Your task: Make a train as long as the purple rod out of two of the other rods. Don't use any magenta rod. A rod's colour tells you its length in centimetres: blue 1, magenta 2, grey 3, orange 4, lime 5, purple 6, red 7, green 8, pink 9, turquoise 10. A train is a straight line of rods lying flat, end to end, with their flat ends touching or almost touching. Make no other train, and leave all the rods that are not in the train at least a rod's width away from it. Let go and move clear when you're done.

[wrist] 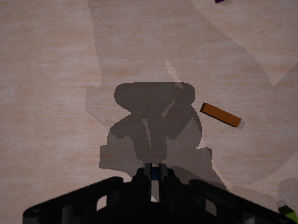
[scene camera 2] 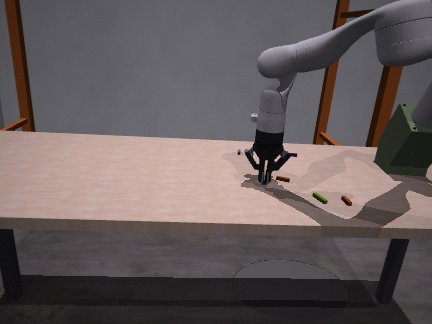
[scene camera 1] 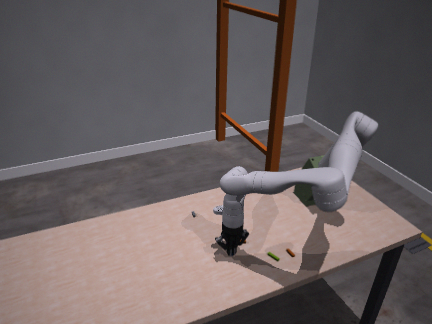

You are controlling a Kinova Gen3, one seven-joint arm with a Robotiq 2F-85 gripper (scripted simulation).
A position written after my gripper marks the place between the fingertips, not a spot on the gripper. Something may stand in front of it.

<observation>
In view: my gripper (scene camera 2: 263, 183).
My gripper also shows in the wrist view (wrist: 155, 172).
</observation>
